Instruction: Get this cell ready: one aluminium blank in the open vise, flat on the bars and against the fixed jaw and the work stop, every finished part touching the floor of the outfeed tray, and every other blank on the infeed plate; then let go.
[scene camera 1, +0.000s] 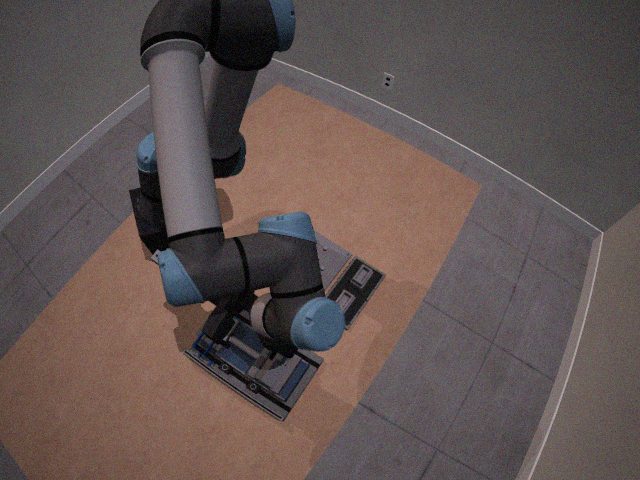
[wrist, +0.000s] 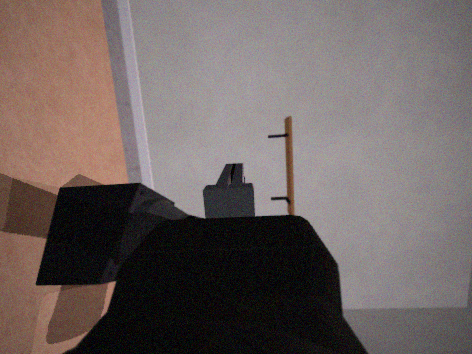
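Pixels of known places: hand, tool point: (wrist: 234, 183); arm's base, link origin: (wrist: 146, 233).
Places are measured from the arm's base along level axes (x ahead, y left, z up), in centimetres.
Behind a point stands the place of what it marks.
Note:
The vise (scene camera 1: 254, 384) {x 43.8, y -28.6, z -10.0 cm} stands in its frame at the lower middle of the scene view. One end of the twin gripper (scene camera 1: 269, 360) (wrist: 233, 175) reaches down into the vise area; arm and shadow hide its fingertips and any blank there. The wrist view shows fingertips close together, with a thin dark gap, before the wall. The grey infeed plate (scene camera 1: 333, 256) {x 46.3, y 12.6, z -12.8 cm} is partly covered by the arm. The black outfeed tray (scene camera 1: 375, 281) {x 59.8, y 10.7, z -13.0 cm} right of it holds one finished part (scene camera 1: 361, 275) {x 55.7, y 9.8, z -10.9 cm} and another finished part (scene camera 1: 344, 300) {x 54.4, y 1.3, z -10.9 cm}, partly beside the wrist joint.
The blue-capped wrist joint (scene camera 1: 317, 323) {x 55.1, y -19.5, z 33.4 cm} hangs over the vise's right side. Blue lines (scene camera 1: 209, 347) {x 31.8, y -26.2, z -2.6 cm} show at the vise frame's left end. A dark box (scene camera 1: 147, 219) stands left of the forearm. A wooden bar (wrist: 289, 165) with black pegs is on the wall.

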